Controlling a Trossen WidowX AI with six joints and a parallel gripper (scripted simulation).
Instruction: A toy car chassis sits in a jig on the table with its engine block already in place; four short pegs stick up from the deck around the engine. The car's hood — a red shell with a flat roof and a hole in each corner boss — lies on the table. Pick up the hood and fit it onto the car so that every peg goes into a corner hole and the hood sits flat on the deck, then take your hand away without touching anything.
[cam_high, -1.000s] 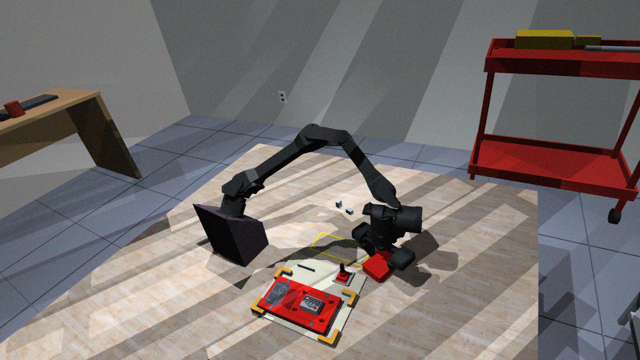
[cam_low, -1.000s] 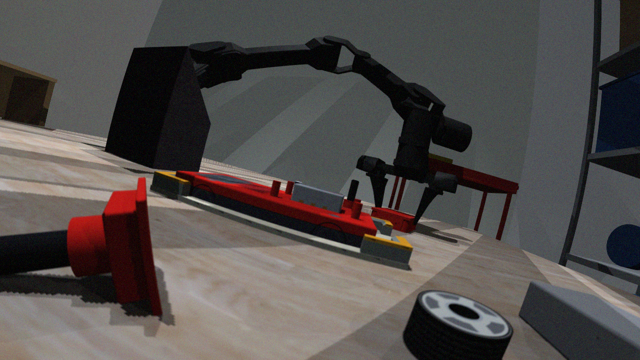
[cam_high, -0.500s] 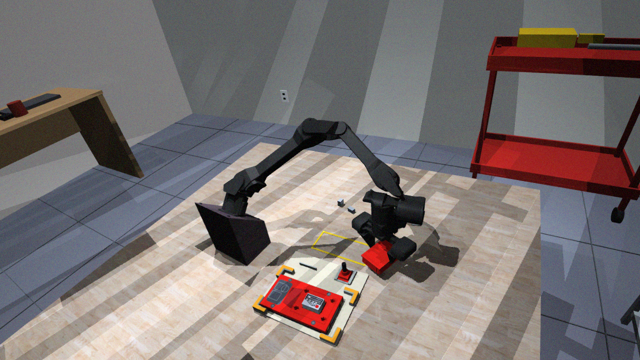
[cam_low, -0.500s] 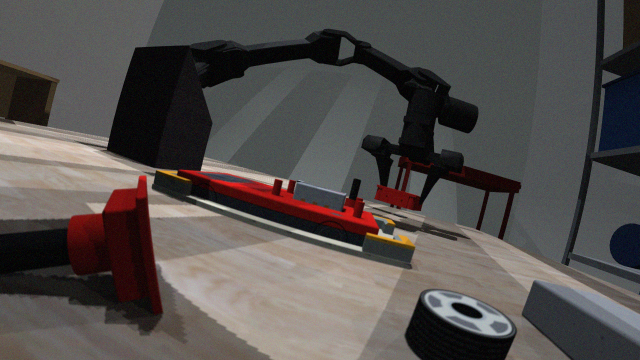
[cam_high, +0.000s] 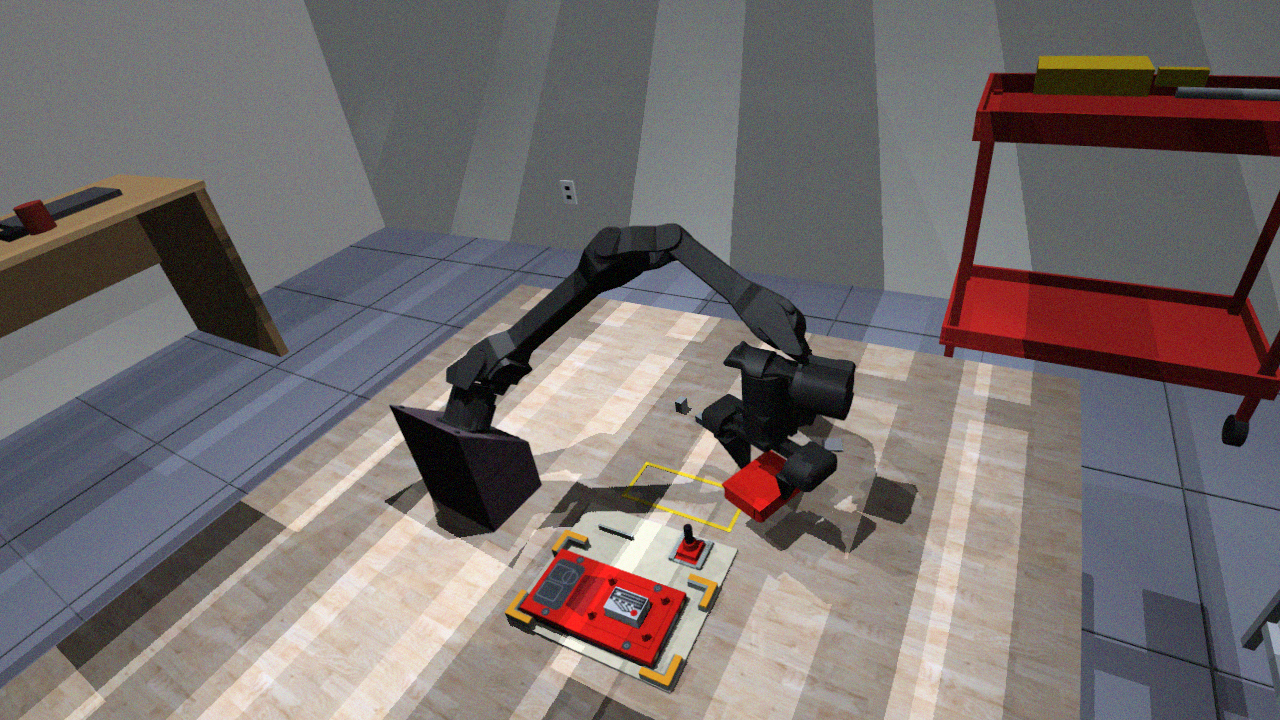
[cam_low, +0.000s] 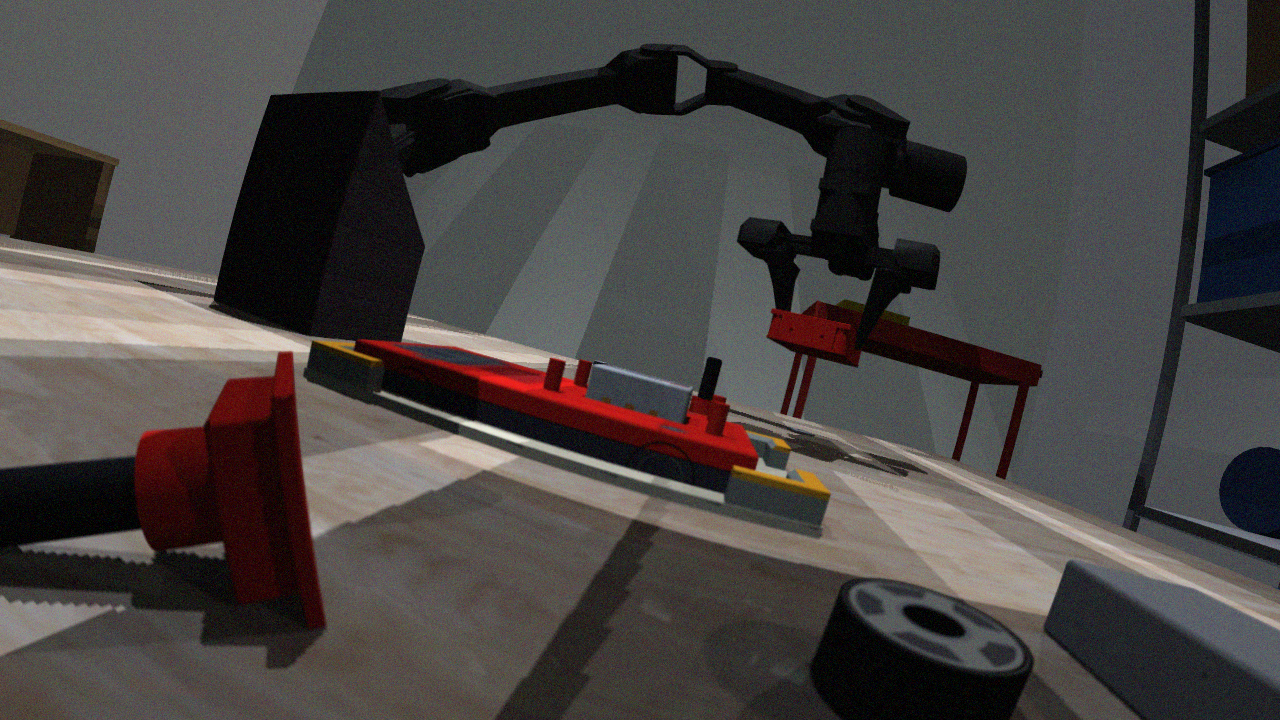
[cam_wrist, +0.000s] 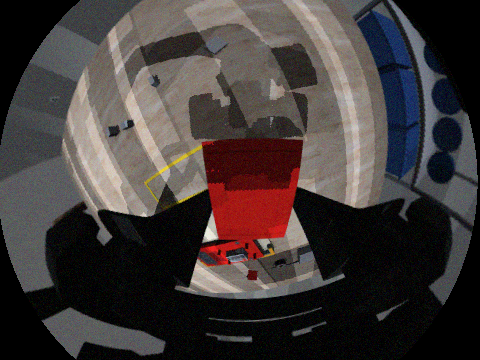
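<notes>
My gripper tip is now 200 mm to the left of the grey engine block, 130 mm past it and 80 mm above it. The rest, counted from my gripper tip: black wheel: 380 mm to the right, 90 mm below, 50 mm behind; then red hood: right at my gripper tip.
</notes>
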